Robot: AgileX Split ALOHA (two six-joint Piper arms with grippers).
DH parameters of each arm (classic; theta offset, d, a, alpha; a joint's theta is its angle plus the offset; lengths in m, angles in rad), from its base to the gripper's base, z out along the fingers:
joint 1: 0 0.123 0 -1.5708
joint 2: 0.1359 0 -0.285 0
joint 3: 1.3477 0 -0.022 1.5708
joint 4: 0 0.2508 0 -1.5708
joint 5: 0 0 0.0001 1.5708
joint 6: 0 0.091 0 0
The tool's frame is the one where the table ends.
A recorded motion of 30 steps. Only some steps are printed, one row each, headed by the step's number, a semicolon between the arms.
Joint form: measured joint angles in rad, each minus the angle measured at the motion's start. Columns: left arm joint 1, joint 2, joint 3, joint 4, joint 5, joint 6; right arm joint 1, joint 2, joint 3, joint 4, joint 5, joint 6.
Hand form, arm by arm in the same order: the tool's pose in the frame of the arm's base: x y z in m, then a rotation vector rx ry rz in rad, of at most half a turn. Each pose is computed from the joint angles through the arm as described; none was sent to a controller.
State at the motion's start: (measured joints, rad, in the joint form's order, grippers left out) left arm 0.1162 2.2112 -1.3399 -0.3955 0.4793 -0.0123; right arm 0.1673 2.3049 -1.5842 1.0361 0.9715 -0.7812
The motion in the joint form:
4: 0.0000 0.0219 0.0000 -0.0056 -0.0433 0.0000; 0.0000 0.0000 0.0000 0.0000 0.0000 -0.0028
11: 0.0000 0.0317 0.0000 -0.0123 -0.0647 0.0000; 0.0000 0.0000 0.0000 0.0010 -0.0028 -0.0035
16: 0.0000 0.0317 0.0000 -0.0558 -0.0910 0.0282; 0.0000 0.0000 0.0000 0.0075 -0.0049 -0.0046
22: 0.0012 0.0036 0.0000 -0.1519 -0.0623 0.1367; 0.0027 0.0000 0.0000 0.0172 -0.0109 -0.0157
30: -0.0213 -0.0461 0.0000 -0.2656 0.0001 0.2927; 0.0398 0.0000 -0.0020 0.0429 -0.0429 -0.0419
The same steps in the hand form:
4: 0.4240 0.0343 0.0722 -0.6438 2.7171 -0.2963; 0.4345 0.1390 0.1148 -0.4215 2.6572 1.1458
11: 0.4252 0.0350 0.0686 -0.6543 2.7036 -0.2925; 0.4348 0.1390 0.1148 -0.4197 2.6556 1.1436
16: 0.4278 0.0348 0.0697 -0.6649 2.6702 -0.3073; 0.4352 0.1392 0.1151 -0.4132 2.6513 1.1470
22: 0.4285 0.0312 0.0822 -0.6168 2.6594 -0.3660; 0.4356 0.1406 0.1155 -0.4175 2.6397 1.1471
30: 0.4283 0.0148 0.1040 -0.4747 2.6579 -0.4570; 0.4339 0.1569 0.1165 -0.4557 2.6072 1.1397

